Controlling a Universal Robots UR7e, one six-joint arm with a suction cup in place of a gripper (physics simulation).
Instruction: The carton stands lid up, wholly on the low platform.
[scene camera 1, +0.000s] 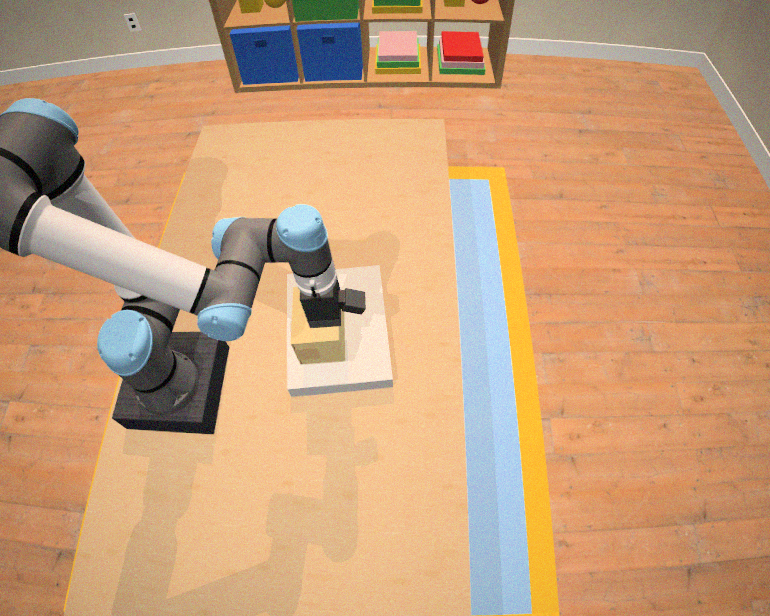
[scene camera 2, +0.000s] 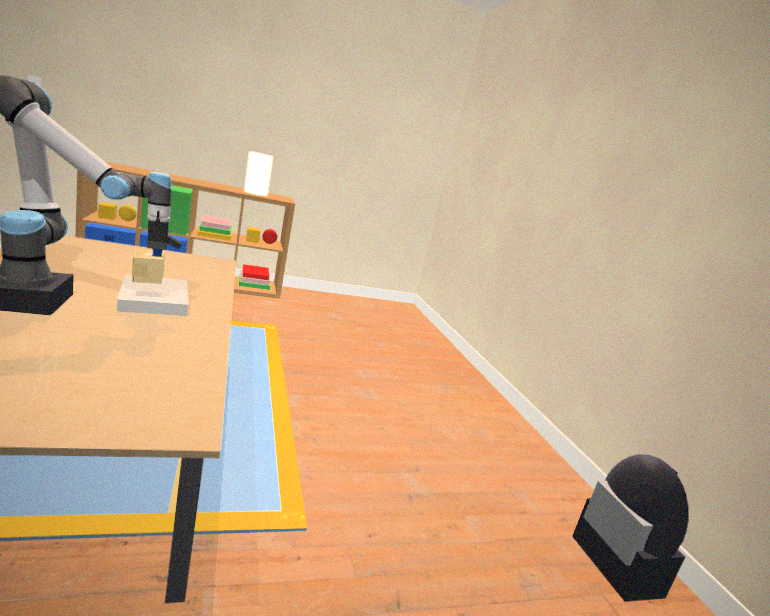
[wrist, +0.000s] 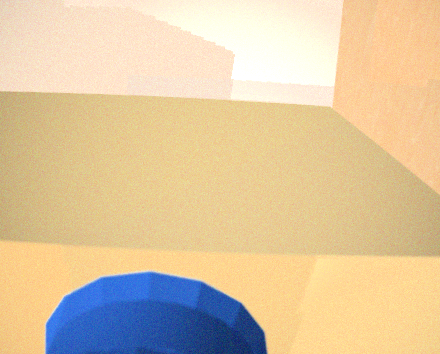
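Seen in the pictures: hand, its tool point: (scene camera 2: 157, 258) (wrist: 164, 305); arm's base, origin of its link: (scene camera 1: 168, 384) (scene camera 2: 25, 281).
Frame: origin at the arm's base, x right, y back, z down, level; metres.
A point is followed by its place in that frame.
Note:
The tan carton (scene camera 1: 318, 347) @[x -0.023, y -0.366, z -0.103 m] (scene camera 2: 147, 269) @[x -0.023, y -0.363, z -0.084 m] (wrist: 218, 175) @[x -0.067, y -0.411, z -0.103 m] stands upright on the left half of the low white platform (scene camera 1: 364, 361) @[x -0.051, y -0.453, z 0.032 m] (scene camera 2: 169, 300) @[x -0.029, y -0.446, z 0.031 m] (wrist: 282, 42) @[x -0.030, y -0.436, z 0.031 m]. Its footprint lies inside the platform's edges. My suction cup (scene camera 1: 323, 313) @[x -0.076, y -0.389, z -0.114 m] (scene camera 2: 157, 249) (wrist: 148, 316) sits straight down on the carton's top face, with the wrist vertical above it. In the wrist view the blue cup rests against the lighter top face, and the olive side face drops away toward the platform. The lid face is hidden under the tool.
The platform lies mid-table on the wooden table (scene camera 1: 322, 183) @[x -0.684, y -0.339, z 0.079 m] (scene camera 2: 150, 379) @[x 0.524, y -0.433, z 0.079 m]. The arm's black base (scene camera 1: 169, 397) @[x 0.054, y -0.033, z -0.054 m] stands at the table's left edge. A blue and yellow mat (scene camera 1: 480, 367) (scene camera 2: 254, 397) lies on the floor. A shelf unit (scene camera 1: 223, 43) (scene camera 2: 287, 245) stands at the wall.

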